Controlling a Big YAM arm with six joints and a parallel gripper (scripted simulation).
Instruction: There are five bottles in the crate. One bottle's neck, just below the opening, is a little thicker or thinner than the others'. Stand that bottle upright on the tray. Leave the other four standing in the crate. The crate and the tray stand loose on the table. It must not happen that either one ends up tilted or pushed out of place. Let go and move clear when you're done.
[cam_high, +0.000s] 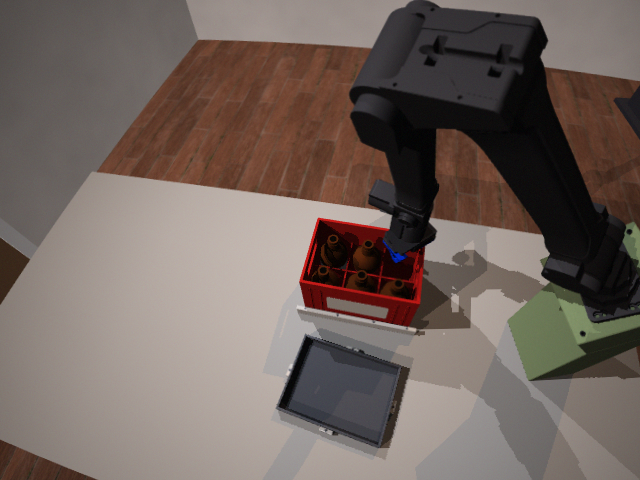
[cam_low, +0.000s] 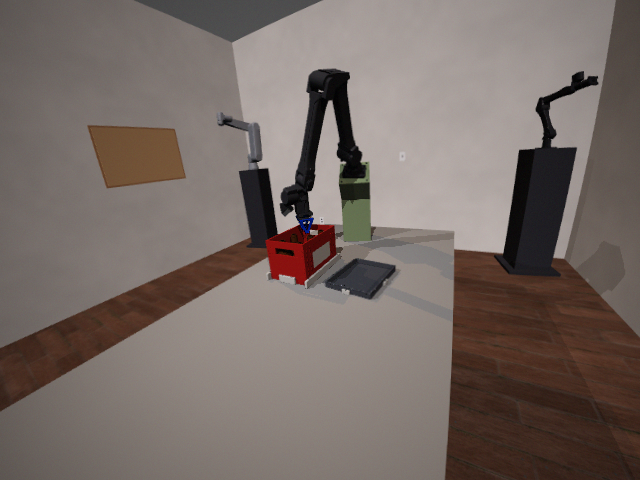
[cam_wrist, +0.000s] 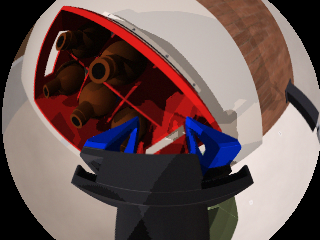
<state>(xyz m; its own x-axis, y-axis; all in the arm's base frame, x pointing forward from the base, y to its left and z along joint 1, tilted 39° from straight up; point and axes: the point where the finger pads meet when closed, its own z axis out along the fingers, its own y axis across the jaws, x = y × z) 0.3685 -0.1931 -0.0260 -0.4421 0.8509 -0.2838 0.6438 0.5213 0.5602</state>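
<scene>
Now: the crate 100 mm ahead of my hand, 20 mm to the left of it and 70 mm below it. Also, from my hand: dark grey tray: 150 mm ahead, 290 mm to the left, 140 mm below; brown bottle: 200 mm ahead, 50 mm to the left, 70 mm below.
</scene>
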